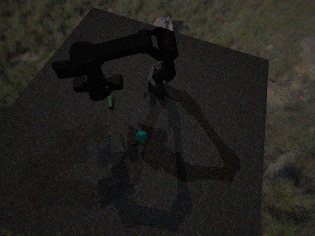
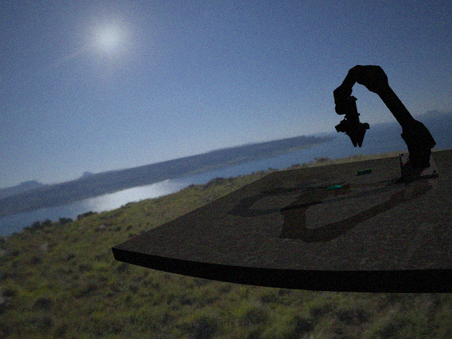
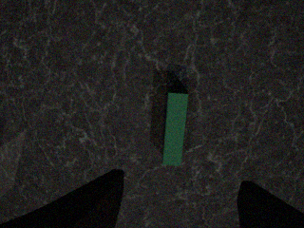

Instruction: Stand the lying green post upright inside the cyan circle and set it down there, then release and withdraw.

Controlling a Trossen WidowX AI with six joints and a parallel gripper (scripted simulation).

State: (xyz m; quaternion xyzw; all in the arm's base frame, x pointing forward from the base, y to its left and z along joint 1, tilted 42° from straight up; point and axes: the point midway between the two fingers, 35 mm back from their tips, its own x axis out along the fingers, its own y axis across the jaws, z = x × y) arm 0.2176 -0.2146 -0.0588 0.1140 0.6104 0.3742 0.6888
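My gripper tip is 2 cm past the green post, 1 cm to the left of it and 12 cm above it. From my gripper tip the other things lie so: cyan circle 12 cm ahead, 21 cm to the left, 12 cm below.
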